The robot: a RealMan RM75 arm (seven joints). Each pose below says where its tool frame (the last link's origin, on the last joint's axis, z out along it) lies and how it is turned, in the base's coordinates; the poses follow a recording.
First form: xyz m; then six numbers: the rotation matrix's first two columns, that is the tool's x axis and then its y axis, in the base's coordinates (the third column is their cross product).
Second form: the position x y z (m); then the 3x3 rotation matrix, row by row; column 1 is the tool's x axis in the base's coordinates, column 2 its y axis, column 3 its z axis. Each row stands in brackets. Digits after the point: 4 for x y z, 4 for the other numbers.
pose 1, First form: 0.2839, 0.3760, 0.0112, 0.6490, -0.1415, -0.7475, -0.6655, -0.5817, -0.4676
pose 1, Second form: [0.2839, 0.3760, 0.0112], [[0.6490, -0.6655, -0.3687], [-0.1415, -0.5817, 0.8009], [-0.7475, -0.4676, -0.4717]]
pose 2, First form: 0.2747, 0.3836, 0.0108, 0.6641, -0.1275, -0.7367, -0.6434, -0.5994, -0.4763
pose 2, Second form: [0.2747, 0.3836, 0.0108], [[0.6641, -0.6434, -0.3808], [-0.1275, -0.5994, 0.7903], [-0.7367, -0.4763, -0.4801]]
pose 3, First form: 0.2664, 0.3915, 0.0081, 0.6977, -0.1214, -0.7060, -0.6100, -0.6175, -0.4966
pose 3, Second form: [0.2664, 0.3915, 0.0081], [[0.6977, -0.6100, -0.3757], [-0.1214, -0.6175, 0.7771], [-0.7060, -0.4966, -0.5049]]
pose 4, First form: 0.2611, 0.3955, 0.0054, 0.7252, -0.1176, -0.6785, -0.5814, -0.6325, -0.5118
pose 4, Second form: [0.2611, 0.3955, 0.0054], [[0.7252, -0.5814, -0.3690], [-0.1176, -0.6325, 0.7656], [-0.6785, -0.5118, -0.5271]]
